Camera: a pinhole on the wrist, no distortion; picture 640 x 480 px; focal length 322.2 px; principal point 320.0 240.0 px. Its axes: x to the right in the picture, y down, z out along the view. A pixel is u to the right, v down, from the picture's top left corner.
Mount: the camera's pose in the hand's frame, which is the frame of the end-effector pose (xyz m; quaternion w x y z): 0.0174 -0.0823 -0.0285 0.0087 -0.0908 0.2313 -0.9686
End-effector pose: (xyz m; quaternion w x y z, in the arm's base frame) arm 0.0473 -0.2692 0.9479 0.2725 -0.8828 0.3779 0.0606
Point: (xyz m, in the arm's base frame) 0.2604 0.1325 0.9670
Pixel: 502.5 400.7
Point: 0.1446 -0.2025 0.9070
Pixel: 311.5 100.1
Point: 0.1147 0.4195 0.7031
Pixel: 565.4 216.7
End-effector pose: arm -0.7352 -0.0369 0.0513 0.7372 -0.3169 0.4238 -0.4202
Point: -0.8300 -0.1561 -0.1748
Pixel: behind the camera
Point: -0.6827 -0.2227 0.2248
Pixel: 202.2 325.7
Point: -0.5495 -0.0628 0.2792
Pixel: 408.6 141.1
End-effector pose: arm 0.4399 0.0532 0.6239 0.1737 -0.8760 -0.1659 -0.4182
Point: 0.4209 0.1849 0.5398
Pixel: 613.0 155.5
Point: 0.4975 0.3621 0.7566
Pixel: 131.5 393.5
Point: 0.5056 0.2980 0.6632
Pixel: 236.4 282.2
